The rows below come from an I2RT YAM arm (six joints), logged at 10 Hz.
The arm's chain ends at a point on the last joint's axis. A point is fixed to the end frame.
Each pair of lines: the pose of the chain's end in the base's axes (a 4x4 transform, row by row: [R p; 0 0 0 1], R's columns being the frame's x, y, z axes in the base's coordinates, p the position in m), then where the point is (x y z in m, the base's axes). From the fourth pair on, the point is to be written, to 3 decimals.
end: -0.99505, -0.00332, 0.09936, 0.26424; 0.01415, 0.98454, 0.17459, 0.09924; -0.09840, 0.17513, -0.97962, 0.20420; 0, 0, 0, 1
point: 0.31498 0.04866 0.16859
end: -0.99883, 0.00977, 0.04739, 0.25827; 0.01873, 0.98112, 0.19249, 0.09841; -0.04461, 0.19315, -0.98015, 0.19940; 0, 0, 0, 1
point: 0.30684 0.04836 0.16019
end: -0.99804, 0.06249, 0.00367, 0.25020; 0.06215, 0.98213, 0.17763, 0.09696; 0.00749, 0.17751, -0.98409, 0.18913; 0, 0, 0, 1
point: 0.29441 0.04432 0.14819
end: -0.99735, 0.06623, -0.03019, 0.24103; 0.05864, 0.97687, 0.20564, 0.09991; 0.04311, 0.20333, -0.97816, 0.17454; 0, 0, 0, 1
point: 0.284 0.049 0.131
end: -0.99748, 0.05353, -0.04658, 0.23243; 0.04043, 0.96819, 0.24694, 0.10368; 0.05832, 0.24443, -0.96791, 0.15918; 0, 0, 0, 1
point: 0.276 0.055 0.113
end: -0.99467, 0.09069, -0.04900, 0.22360; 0.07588, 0.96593, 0.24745, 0.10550; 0.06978, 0.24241, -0.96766, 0.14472; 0, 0, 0, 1
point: 0.264 0.055 0.098
